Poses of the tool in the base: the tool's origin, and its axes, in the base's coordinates. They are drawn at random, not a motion.
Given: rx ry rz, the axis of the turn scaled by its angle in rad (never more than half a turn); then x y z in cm.
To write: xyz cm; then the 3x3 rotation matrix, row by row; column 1 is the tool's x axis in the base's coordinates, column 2 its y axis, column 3 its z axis. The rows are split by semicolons. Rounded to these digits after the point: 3 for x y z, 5 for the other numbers.
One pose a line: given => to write
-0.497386 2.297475 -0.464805 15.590 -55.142 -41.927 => 15.590 -55.142 -41.927; -0.66008 -0.21370 0.72016; -0.47683 0.85998 -0.18186; -0.58045 -0.46343 -0.66955
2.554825 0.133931 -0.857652 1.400 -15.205 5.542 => 1.400 -15.205 5.542; 0.80302 0.22579 -0.55153; -0.04689 -0.89864 -0.43617; -0.59411 0.37612 -0.71103
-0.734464 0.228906 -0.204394 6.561 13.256 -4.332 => 6.561 13.256 -4.332; 0.95535 0.10377 0.27667; -0.26320 0.72442 0.63714; -0.13431 -0.68151 0.71938
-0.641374 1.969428 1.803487 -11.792 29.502 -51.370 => -11.792 29.502 -51.370; -0.81804 -0.57485 -0.01880; -0.06920 0.06591 0.99542; -0.57098 0.81560 -0.09370
